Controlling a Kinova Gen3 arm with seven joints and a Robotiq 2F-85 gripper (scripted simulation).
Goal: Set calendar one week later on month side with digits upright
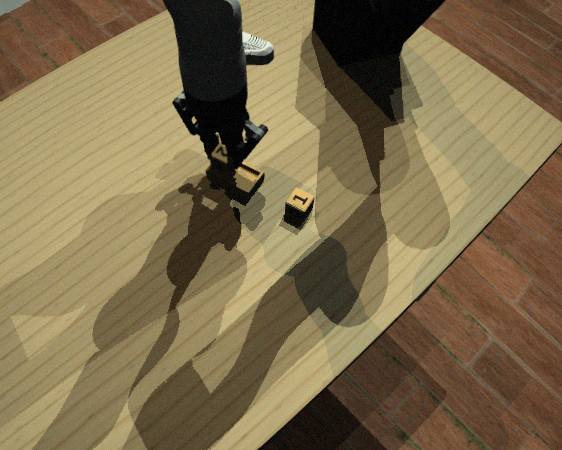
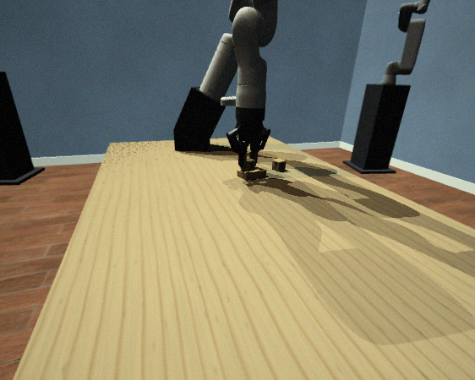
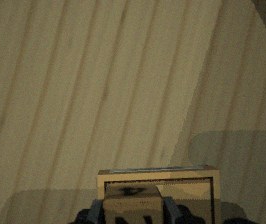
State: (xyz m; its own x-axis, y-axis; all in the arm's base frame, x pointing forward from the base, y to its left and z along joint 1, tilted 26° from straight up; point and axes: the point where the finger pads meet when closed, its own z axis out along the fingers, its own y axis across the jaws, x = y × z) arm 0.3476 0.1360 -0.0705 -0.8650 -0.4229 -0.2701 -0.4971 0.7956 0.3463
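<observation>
Now: the cube 10 mm below my hand. The rest, counted from my hand: wooden tray (10 mm behind, 10 mm to the left, 40 mm below).
</observation>
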